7 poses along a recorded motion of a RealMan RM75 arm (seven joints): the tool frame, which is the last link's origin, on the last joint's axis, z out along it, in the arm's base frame.
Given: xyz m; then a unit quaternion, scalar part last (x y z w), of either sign.
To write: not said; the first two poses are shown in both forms.
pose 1, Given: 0.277, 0.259, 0.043, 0.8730, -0.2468, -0.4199, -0.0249
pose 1, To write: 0.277, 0.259, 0.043, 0.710, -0.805, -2.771
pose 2, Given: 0.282, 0.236, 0.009, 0.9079, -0.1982, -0.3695, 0.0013
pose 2, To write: 0.282, 0.236, 0.009, 0.506, -0.736, -2.946
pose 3, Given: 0.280, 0.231, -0.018, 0.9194, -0.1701, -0.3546, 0.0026
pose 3, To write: 0.280, 0.231, -0.018, 0.423, -0.711, -2.988
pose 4, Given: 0.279, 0.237, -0.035, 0.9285, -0.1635, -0.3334, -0.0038
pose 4, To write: 0.279, 0.237, -0.035, 0.400, -0.666, -2.993
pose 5, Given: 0.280, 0.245, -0.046, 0.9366, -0.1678, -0.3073, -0.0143
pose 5, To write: 0.280, 0.245, -0.046, 0.404, -0.608, -2.983
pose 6, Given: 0.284, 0.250, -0.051, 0.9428, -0.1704, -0.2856, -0.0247
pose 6, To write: 0.284, 0.250, -0.051, 0.407, -0.559, -2.971
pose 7, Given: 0.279, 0.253, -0.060, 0.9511, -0.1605, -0.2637, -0.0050
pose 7, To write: 0.279, 0.253, -0.060, 0.364, -0.524, -3.033
